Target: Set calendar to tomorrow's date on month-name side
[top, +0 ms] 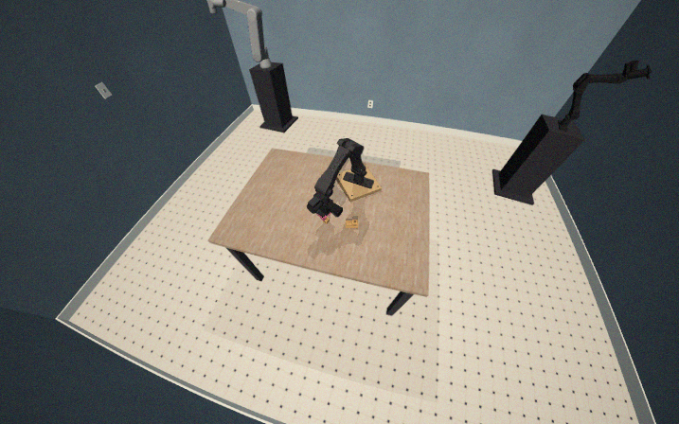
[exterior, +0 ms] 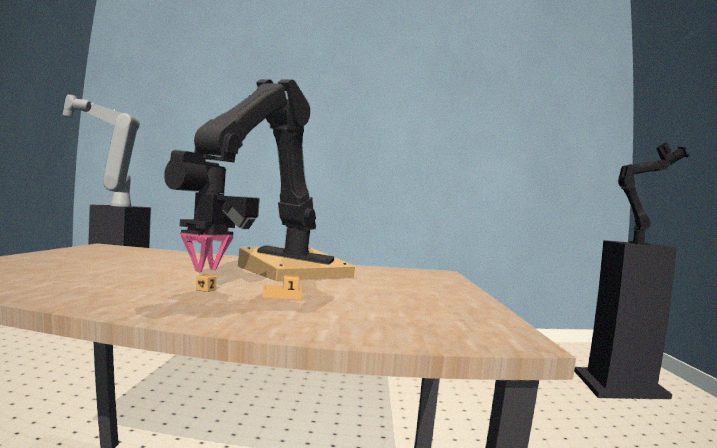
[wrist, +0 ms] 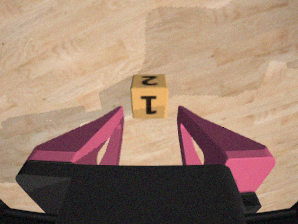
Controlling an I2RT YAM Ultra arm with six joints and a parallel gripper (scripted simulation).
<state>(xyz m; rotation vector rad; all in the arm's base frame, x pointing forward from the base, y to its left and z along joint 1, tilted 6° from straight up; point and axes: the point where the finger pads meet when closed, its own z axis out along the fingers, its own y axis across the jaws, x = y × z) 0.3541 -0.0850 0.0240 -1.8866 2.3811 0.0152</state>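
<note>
My gripper is now 3 cm above the digit cube. Round my hand: tan tray 3 cm behind, 15 cm to the left, 4 cm below.
</note>
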